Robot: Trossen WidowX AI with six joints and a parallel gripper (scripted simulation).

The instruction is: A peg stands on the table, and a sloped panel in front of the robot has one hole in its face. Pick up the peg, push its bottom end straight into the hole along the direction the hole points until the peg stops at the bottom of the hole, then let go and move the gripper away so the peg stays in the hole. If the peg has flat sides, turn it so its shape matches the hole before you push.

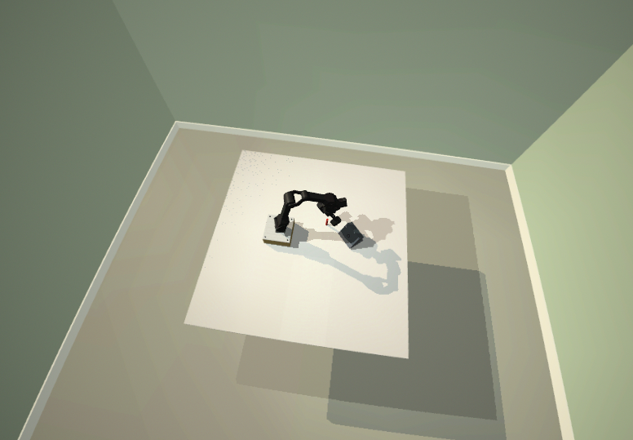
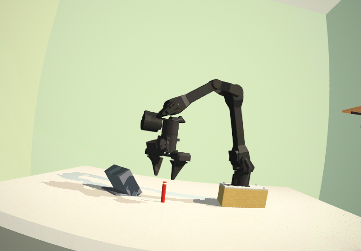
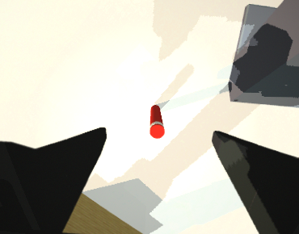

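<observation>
Now: gripper tip 4 cm above the red peg. Round my gripper tip: grey sloped panel: 15 cm ahead, 10 cm to the right, 5 cm below.
</observation>
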